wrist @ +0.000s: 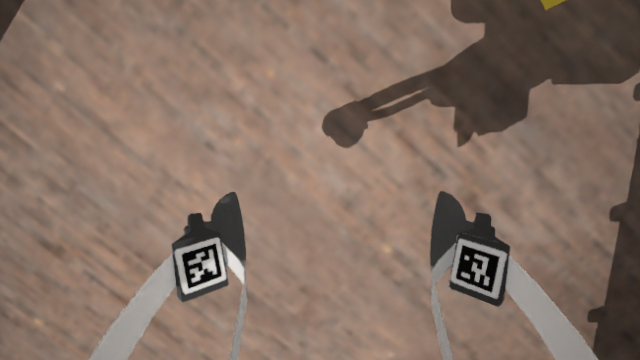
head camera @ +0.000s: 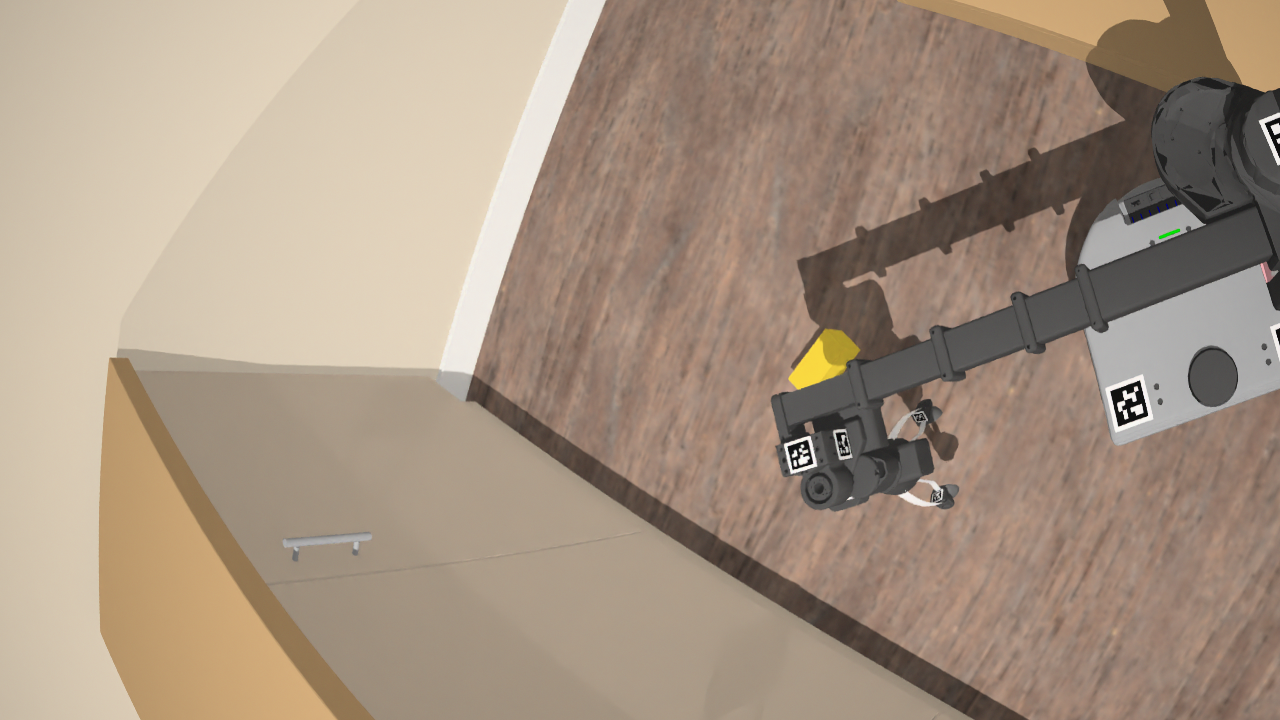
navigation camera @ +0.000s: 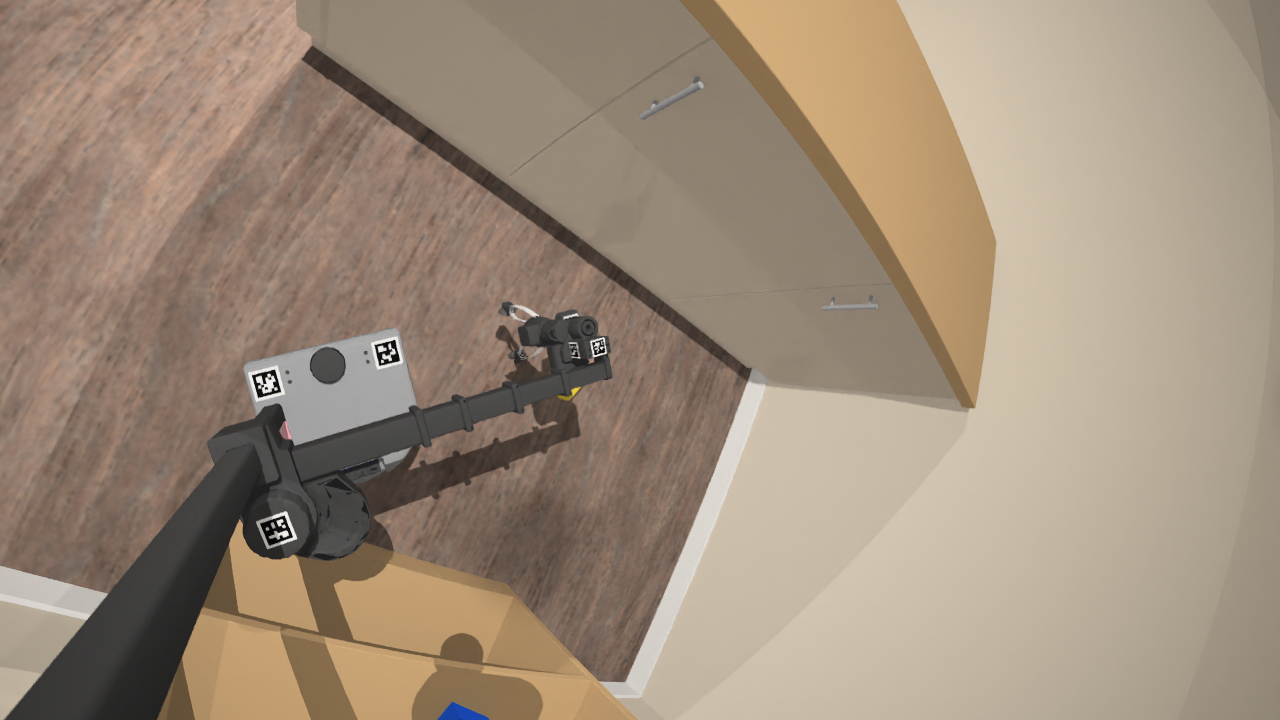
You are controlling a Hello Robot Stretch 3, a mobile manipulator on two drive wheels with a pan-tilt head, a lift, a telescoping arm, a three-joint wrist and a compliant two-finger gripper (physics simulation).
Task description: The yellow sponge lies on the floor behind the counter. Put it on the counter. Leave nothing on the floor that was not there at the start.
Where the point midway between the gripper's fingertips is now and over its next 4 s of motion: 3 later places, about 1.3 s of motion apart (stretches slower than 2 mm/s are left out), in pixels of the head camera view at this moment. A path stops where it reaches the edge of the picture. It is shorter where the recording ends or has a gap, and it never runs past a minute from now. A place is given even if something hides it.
My gripper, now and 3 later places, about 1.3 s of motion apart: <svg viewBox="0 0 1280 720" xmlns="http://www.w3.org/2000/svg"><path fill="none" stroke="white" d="M941 453L871 407L835 384L796 374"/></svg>
